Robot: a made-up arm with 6 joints.
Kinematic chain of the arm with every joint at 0, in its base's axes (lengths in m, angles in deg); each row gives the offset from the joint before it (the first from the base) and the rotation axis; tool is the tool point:
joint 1: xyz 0 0 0.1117 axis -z
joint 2: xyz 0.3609 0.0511 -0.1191 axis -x
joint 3: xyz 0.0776 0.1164 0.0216 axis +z
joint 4: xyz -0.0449 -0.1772 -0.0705 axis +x
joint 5: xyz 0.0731 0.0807 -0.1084 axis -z
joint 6: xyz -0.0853 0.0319 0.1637 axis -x
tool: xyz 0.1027 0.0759 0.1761
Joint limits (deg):
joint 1: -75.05..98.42
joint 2: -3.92..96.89
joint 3: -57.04..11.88
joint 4: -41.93..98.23
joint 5: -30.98..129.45
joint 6: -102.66..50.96
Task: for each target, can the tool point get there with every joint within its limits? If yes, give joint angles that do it. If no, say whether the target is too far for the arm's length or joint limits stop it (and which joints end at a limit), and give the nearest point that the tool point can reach.
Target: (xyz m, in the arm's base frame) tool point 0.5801 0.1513 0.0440
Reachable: yes | joints 7.65 60.37 -21.14 3.72 44.58 9.13
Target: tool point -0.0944 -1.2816 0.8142
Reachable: no: too far | nearest point -0.0364 -0.6850 0.2442 | short by 0.827 m
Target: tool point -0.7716 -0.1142 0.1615
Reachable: no: joint limits stop it (at a limit: joint 1, joint 2, joint 4) | nearest point -0.3109 -0.2957 0.0709 | short by 0.503 m
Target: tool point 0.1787 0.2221 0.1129
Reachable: yes | joints -36.45 57.68 -13.99 42.29 81.19 -87.34
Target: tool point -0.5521 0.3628 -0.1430
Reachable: no: joint limits stop it (at a limit: joint 1, joint 2, joint 3) | nearest point -0.2320 0.3337 -0.0614 | short by 0.332 m
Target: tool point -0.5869 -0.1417 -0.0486
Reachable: no: joint limits stop it (at a limit: joint 1, joint 2, joint 4) | nearest point -0.3024 -0.2730 -0.0078 | short by 0.316 m
